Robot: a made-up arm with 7 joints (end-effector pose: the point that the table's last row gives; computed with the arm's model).
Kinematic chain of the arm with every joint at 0, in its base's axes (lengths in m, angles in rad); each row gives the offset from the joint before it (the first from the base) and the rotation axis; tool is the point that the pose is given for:
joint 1: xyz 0 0 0.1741 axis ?
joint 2: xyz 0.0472 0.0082 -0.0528 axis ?
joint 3: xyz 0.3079 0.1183 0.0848 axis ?
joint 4: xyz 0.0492 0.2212 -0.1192 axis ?
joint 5: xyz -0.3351 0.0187 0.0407 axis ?
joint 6: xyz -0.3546 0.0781 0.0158 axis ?
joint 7: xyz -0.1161 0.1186 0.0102 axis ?
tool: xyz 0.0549 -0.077 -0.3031
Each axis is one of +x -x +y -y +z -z.
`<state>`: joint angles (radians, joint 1 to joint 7).
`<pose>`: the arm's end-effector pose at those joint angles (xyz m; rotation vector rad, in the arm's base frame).
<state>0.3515 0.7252 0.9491 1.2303 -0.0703 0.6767 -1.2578</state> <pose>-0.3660 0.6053 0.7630 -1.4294 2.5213 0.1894</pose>
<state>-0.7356 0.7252 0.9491 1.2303 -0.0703 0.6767 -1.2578</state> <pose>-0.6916 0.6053 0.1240 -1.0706 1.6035 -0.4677</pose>
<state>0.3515 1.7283 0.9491 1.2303 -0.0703 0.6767 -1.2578</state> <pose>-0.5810 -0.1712 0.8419 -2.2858 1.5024 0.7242</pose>
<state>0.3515 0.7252 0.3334 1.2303 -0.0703 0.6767 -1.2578</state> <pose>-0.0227 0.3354 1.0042 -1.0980 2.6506 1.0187</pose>
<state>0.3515 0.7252 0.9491 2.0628 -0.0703 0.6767 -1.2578</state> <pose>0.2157 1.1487 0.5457 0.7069 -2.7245 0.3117</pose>
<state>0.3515 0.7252 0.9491 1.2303 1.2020 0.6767 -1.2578</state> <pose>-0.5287 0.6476 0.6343 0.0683 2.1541 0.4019</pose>
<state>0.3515 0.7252 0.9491 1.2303 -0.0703 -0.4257 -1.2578</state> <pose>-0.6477 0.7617 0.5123 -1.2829 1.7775 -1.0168</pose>
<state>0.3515 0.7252 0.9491 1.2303 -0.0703 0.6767 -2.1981</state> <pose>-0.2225 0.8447 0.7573 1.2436 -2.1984 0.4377</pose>
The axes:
joint 1: +y
joint 2: +z
joint 3: -x
joint 4: +y
joint 5: +x
joint 6: +z
joint 7: -y

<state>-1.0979 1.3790 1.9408 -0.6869 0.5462 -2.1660 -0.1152</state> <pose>0.4919 -0.1355 0.6571 0.4413 -2.1879 0.3601</pose>
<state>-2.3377 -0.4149 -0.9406 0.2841 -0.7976 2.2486 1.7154</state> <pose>-0.1719 0.4653 -0.3205 0.4304 1.1907 -2.2677</pose>
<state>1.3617 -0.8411 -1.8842 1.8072 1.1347 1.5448 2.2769</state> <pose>-0.0022 -0.8645 -0.1274 -0.1436 0.6880 2.6653</pose>
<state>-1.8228 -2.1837 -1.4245 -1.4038 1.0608 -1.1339 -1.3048</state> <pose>-0.6890 -0.4685 1.0281 -0.6091 2.1739 -0.7854</pose>
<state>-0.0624 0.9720 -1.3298 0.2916 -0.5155 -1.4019 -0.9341</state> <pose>-0.5975 -0.0701 0.5958 0.2172 1.6842 -0.0896</pose>
